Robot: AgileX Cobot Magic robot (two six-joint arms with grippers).
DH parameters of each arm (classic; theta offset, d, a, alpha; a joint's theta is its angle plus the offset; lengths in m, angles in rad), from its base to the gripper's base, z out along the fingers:
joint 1: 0 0.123 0 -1.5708
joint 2: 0.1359 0 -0.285 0
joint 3: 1.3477 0 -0.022 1.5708
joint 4: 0 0.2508 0 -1.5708
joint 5: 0 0 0.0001 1.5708
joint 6: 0 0.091 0 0
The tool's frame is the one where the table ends.
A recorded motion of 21 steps. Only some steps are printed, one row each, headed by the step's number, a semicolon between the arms.
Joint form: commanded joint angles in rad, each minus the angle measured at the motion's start. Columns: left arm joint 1, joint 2, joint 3, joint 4, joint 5, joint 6; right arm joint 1, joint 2, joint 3, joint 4, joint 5, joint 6.
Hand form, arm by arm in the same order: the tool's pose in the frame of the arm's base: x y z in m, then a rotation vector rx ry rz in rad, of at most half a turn. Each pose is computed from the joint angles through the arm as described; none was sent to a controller.
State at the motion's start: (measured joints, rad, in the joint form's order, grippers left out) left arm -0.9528 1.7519 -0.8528 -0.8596 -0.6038 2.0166; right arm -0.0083 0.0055 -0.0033 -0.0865 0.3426 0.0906
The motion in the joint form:
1: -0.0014 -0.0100 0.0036 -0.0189 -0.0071 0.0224; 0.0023 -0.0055 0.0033 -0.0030 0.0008 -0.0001
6: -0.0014 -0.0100 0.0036 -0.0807 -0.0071 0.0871; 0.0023 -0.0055 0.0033 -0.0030 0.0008 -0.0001
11: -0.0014 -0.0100 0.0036 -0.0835 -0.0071 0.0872; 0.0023 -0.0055 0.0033 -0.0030 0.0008 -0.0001
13: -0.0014 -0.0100 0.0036 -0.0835 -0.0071 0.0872; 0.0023 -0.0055 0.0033 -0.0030 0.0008 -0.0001
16: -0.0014 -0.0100 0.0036 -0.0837 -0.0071 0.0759; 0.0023 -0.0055 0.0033 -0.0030 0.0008 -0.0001
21: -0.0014 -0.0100 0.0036 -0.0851 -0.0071 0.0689; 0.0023 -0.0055 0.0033 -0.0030 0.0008 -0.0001
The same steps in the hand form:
1: 0.2359 -0.2635 0.1983 1.6037 1.1433 0.6470; 0.0535 -0.0031 0.1823 0.0324 1.8254 -0.0273
6: 0.2365 -0.2609 0.1965 1.6224 1.1640 0.6751; 0.0535 -0.0031 0.1823 0.0324 1.8254 -0.0273
11: 0.2365 -0.2607 0.1964 1.6213 1.1670 0.6745; 0.0535 -0.0031 0.1823 0.0324 1.8254 -0.0273
13: 0.2365 -0.2607 0.1964 1.6213 1.1670 0.6745; 0.0535 -0.0031 0.1823 0.0324 1.8254 -0.0273
16: 0.2365 -0.2607 0.1964 1.6135 1.1756 0.6673; 0.0535 -0.0031 0.1823 0.0324 1.8254 -0.0273
21: 0.2365 -0.2607 0.1964 1.6082 1.1823 0.6625; 0.0535 -0.0031 0.1823 0.0324 1.8254 -0.0273

